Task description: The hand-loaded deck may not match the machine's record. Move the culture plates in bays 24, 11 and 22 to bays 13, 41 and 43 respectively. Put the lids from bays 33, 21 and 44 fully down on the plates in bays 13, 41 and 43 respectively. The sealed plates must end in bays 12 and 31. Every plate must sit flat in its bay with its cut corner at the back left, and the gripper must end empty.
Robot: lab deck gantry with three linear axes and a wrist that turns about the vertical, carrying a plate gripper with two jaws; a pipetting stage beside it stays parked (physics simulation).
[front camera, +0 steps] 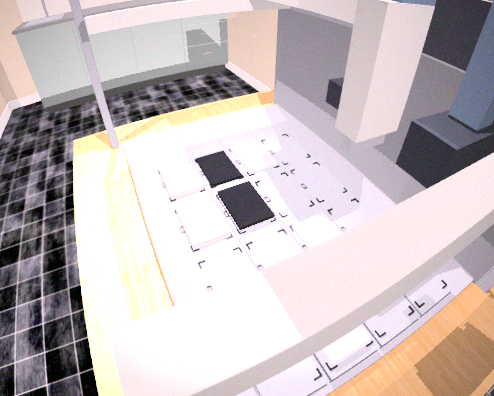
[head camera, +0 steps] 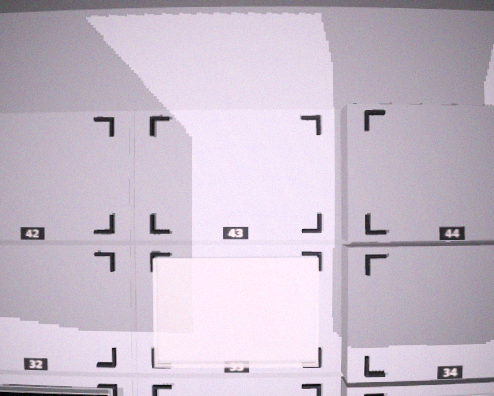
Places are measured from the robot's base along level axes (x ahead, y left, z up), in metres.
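Pixels of known places: robot's base, origin of the base link: [front camera: 159, 171].
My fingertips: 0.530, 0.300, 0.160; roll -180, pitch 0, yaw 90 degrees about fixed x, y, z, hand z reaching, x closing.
Observation:
Ahead of a thing's pixels: the offset from my fingertips to its top centre, as dx, dy, dz. "spot": to the spot under its first point.
A plain pale lid @(-0.138, -0.043, -0.152) [front camera: 317, 230] [head camera: 240, 305] lies in bay 33. Bay 43 @(spot: -0.118, +0.063, -0.160) [head camera: 260, 175] and bay 44 @(spot: +0.005, +0.062, -0.145) [head camera: 425, 175] are bare, as are bay 13 @(spot: -0.174, -0.278, -0.160) [front camera: 215, 270] and bay 41 @(spot: -0.448, +0.078, -0.160) [front camera: 292, 150]. Pale plates stand in bay 11 @(spot: -0.448, -0.261, -0.145) [front camera: 180, 180] and bay 12 @(spot: -0.283, -0.257, -0.146) [front camera: 204, 224]. Black-topped pieces are in bay 21 @(spot: -0.455, -0.150, -0.152) [front camera: 219, 168] and bay 22 @(spot: -0.292, -0.151, -0.143) [front camera: 246, 205]. Pale pieces also lie in bay 31 @(spot: -0.462, -0.042, -0.146) [front camera: 254, 154] and bay 24 @(spot: +0.075, -0.153, -0.131) [front camera: 347, 345]. The gripper's dark housing [front camera: 435, 150] is at the right; its jaws are hidden in both views. Cut corners cannot be made out.
A pale beam [front camera: 370, 270] crosses the foreground and hides part of the deck. A pale column [front camera: 370, 75] hangs beside the blue wrist column [front camera: 475, 75]. A thin post [front camera: 97, 90] rises at the deck's far left. Bays 42 @(spot: -0.287, +0.064, -0.160) [head camera: 50, 175] and 34 @(spot: +0.005, -0.037, -0.145) [head camera: 425, 305] show corner marks.

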